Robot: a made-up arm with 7 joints.
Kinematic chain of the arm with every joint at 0, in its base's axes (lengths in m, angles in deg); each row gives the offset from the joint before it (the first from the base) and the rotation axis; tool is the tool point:
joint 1: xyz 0 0.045 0 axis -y
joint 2: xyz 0 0.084 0 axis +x
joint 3: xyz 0 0 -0.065 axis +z
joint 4: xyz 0 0 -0.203 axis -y
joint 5: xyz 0 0 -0.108 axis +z
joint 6: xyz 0 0 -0.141 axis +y
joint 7: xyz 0 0 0 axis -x
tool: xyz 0 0 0
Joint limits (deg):
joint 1: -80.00..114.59
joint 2: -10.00..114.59
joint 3: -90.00..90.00
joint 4: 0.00..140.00
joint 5: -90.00..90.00
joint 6: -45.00..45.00
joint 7: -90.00..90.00
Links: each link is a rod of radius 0.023 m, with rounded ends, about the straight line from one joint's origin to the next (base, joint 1, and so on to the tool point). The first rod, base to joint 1, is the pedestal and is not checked.
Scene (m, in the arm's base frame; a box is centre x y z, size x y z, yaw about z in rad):
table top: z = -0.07
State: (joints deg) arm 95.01 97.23 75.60 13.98 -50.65 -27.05 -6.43
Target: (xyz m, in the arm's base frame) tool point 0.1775 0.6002 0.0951
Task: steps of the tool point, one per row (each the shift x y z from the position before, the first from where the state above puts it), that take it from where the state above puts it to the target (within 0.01 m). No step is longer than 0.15 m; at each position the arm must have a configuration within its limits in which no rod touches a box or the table.
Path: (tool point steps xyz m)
1: 0.1061 0.0142 0.0108
2: 0.1027 -0.0091 0.0311
3: 0.0915 -0.0321 0.0489

